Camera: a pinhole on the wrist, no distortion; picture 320 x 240 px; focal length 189.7 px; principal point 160.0 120.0 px. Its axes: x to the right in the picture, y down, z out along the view. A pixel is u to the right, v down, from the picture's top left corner.
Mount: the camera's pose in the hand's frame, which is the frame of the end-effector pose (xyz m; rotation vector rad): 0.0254 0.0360 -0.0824 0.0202 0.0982 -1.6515
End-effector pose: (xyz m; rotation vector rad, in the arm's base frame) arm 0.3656 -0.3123 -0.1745 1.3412 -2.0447 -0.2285
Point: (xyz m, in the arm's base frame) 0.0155 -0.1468 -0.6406
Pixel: 129 17
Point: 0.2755 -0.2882 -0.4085
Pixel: 196 36
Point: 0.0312 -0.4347 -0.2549
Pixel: 80 170
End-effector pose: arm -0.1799 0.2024 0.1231 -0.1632 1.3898 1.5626
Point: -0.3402 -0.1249 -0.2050
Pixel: behind the camera
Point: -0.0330 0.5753 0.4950
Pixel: 93 60
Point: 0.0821 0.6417 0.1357
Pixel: 192 142
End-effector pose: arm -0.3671 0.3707 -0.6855 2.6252 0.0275 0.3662
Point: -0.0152 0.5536 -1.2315
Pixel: 291 184
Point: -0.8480 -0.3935 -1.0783
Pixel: outside the picture
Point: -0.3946 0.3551 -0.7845
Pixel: 230 28
